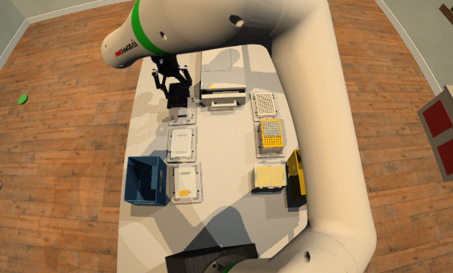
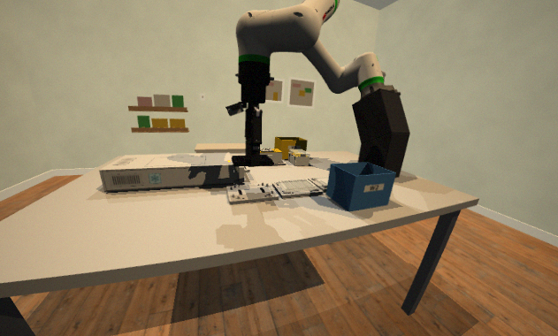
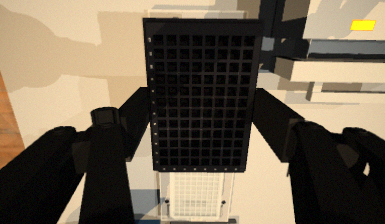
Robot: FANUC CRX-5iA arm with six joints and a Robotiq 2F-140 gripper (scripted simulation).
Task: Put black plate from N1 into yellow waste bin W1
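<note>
Right now my hand is 55 cm to the left of the yellow waste bin W1, 30 cm past it and 11 cm above it. The rest, counted from my hand: white plate: 18 cm behind, 13 cm below, 2 cm to the right; work nest N1: 14 cm below; black plate: 2 cm below.
</note>
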